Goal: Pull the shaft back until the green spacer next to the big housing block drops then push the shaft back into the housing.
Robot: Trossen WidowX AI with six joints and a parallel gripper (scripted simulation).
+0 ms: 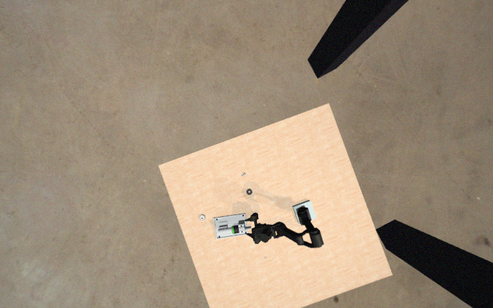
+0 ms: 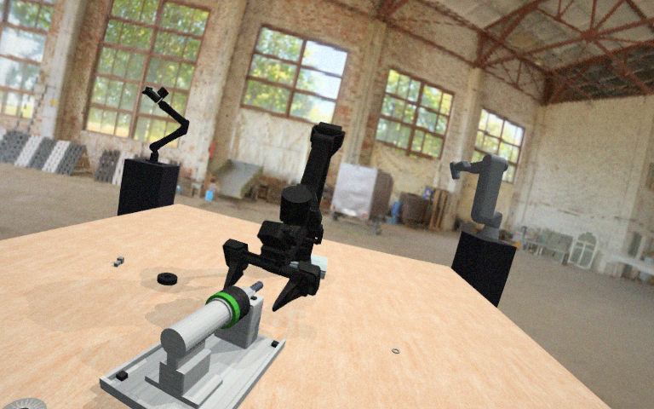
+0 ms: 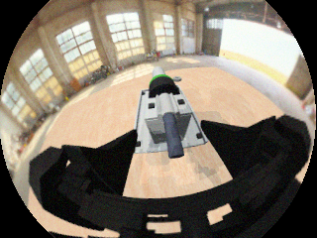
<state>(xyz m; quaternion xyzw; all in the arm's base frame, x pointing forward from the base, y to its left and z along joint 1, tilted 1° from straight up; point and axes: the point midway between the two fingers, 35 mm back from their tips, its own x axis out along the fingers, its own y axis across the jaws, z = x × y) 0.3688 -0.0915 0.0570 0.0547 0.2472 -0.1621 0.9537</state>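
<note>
The green spacer is 8 cm ahead of my gripper tip, 3 cm to the right of it and 2 cm above it. Also, from my gripper tip: grey toothed disc (25 cm ahead, 18 cm to the right, 6 cm below); black washer (19 cm to the right, 13 cm behind, 6 cm below); grey fixture (10 cm ahead, 4 cm to the right, 1 cm below).
</note>
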